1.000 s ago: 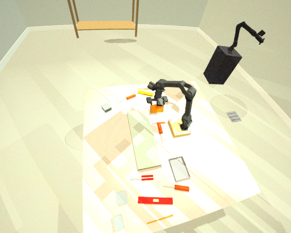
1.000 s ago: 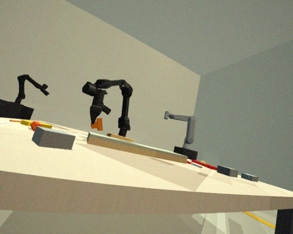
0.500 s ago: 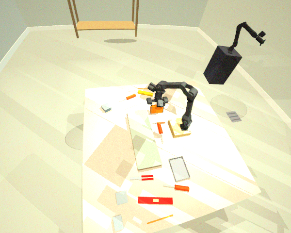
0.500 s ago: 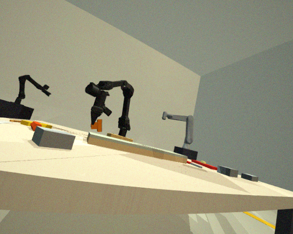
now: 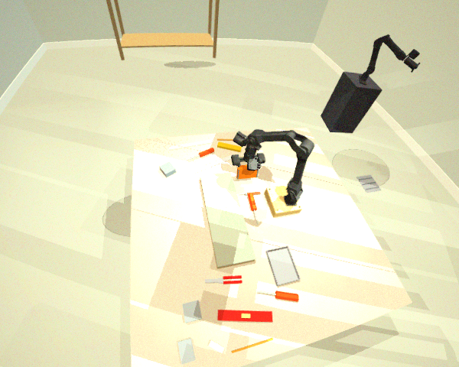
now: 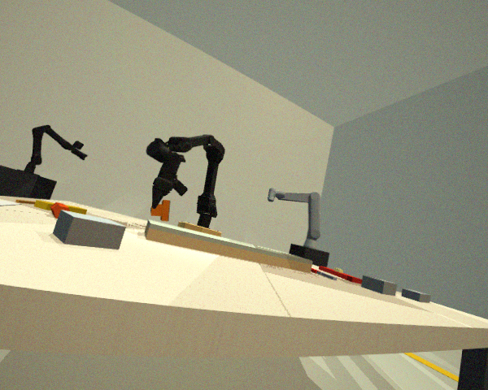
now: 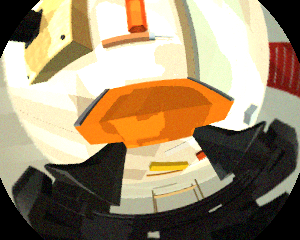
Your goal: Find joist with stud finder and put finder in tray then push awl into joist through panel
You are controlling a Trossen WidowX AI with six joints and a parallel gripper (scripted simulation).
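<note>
Now: gripper tip 1 cm to the right of the orange stud finder and 1 cm short of it. Round my gripper tip: yellow bar 24 cm to the right, 7 cm below, 7 cm ahead; then grey tray 55 cm to the left, 11 cm behind, 6 cm below; then red level 75 cm to the left, 10 cm ahead, 6 cm below.
</note>
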